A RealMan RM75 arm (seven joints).
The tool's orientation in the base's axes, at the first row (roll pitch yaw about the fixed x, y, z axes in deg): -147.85, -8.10, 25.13
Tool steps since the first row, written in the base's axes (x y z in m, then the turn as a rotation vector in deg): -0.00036, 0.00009, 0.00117, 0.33, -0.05, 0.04; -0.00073, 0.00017, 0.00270, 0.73, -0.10, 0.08; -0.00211, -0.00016, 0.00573, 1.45, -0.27, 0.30; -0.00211, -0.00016, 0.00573, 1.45, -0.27, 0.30; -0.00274, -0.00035, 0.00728, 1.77, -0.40, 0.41; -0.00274, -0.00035, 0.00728, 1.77, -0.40, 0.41; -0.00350, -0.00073, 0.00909, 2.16, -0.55, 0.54; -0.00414, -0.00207, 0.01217, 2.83, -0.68, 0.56; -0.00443, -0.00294, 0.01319, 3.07, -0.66, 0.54; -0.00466, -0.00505, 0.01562, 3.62, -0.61, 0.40; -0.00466, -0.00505, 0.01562, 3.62, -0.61, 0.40; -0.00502, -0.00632, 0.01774, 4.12, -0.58, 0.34; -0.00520, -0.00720, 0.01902, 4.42, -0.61, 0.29
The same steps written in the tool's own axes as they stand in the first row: -0.00012, -0.00084, -0.00089, 0.28, 0.16, -0.10; -0.00020, -0.00186, -0.00209, 0.62, 0.34, -0.21; -0.00115, -0.00380, -0.00464, 1.23, 0.66, -0.57; -0.00115, -0.00380, -0.00464, 1.23, 0.66, -0.57; -0.00158, -0.00475, -0.00597, 1.48, 0.83, -0.77; -0.00158, -0.00475, -0.00597, 1.48, 0.83, -0.77; -0.00216, -0.00575, -0.00760, 1.78, 1.04, -1.00; -0.00287, -0.00666, -0.01081, 2.33, 1.41, -1.17; -0.00335, -0.00668, -0.01210, 2.55, 1.51, -1.17; -0.00410, -0.00651, -0.01523, 3.04, 1.78, -1.09; -0.00410, -0.00651, -0.01523, 3.04, 1.78, -1.09; -0.00466, -0.00685, -0.01764, 3.50, 2.01, -1.08; -0.00501, -0.00695, -0.01916, 3.75, 2.18, -1.09
